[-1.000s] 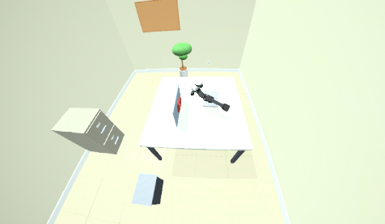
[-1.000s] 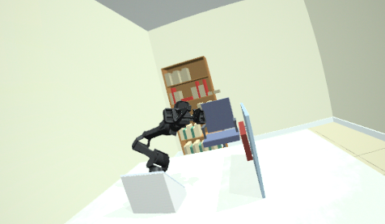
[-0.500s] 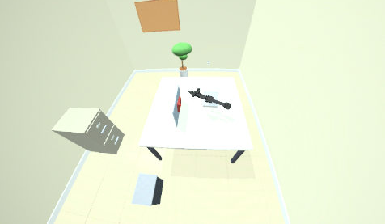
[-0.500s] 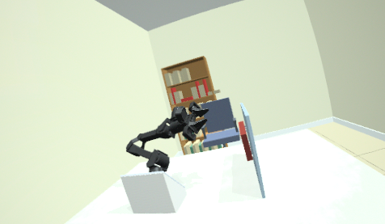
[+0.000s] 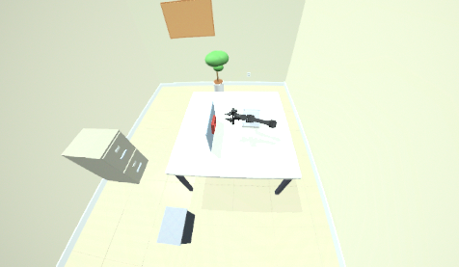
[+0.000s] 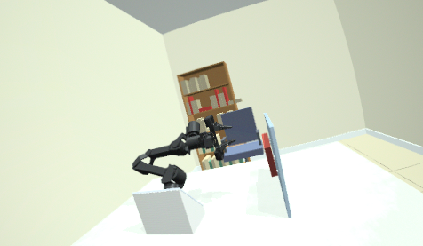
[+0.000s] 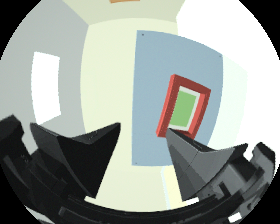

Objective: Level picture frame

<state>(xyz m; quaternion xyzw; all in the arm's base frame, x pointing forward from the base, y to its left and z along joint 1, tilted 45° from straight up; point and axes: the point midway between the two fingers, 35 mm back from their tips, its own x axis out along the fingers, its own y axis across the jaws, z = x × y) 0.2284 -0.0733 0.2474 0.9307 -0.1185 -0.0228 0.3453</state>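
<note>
Right now the picture frame is 130 mm ahead of my gripper tip, 120 mm below it and 10 mm to the right of it. The rest, counted from my gripper tip: wall panel (140 mm ahead, 130 mm below).
</note>
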